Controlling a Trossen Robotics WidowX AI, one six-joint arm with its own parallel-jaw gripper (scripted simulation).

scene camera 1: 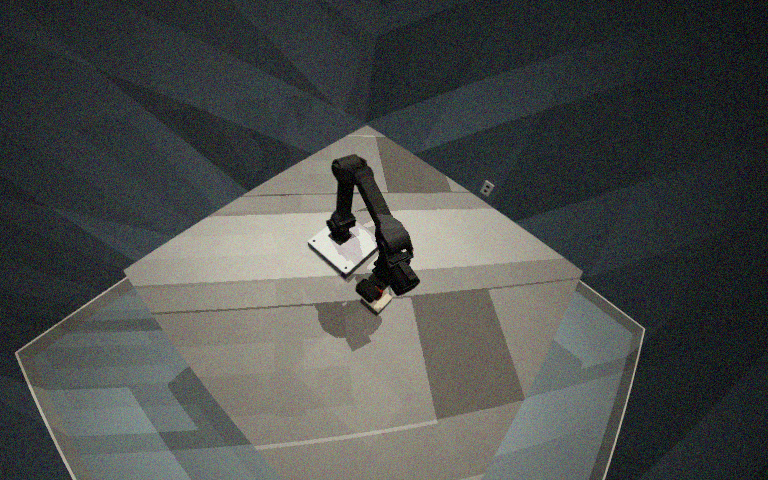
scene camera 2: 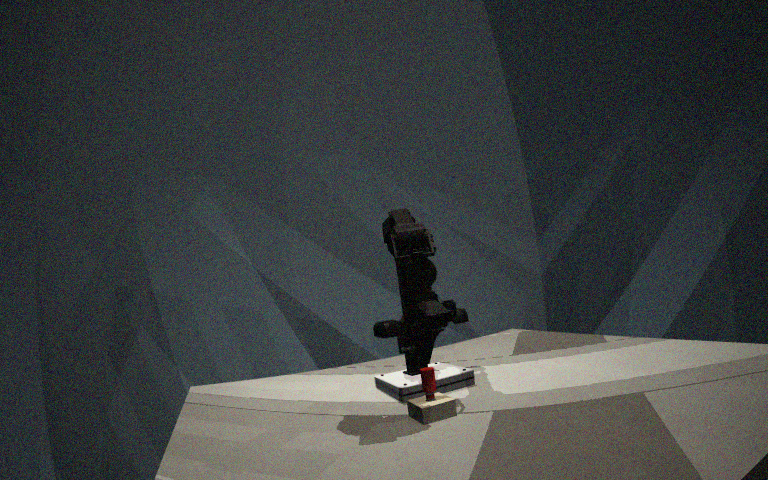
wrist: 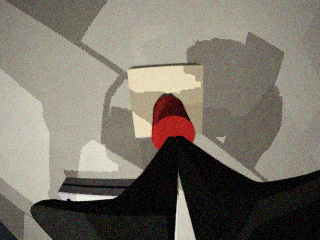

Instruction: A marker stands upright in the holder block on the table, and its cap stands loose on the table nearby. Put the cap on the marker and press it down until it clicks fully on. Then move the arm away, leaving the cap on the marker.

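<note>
Scene camera 2 shows me my gripper point(scene camera 2: 426, 363), which is shut and holds nothing, and it shows me a holder block point(scene camera 2: 446, 410) too. In the wrist view I see a red cap point(wrist: 169, 119), and here is my gripper point(wrist: 175, 143) as well. Scene camera 1 has the gripper point(scene camera 1: 380, 287) in its frame.
</note>
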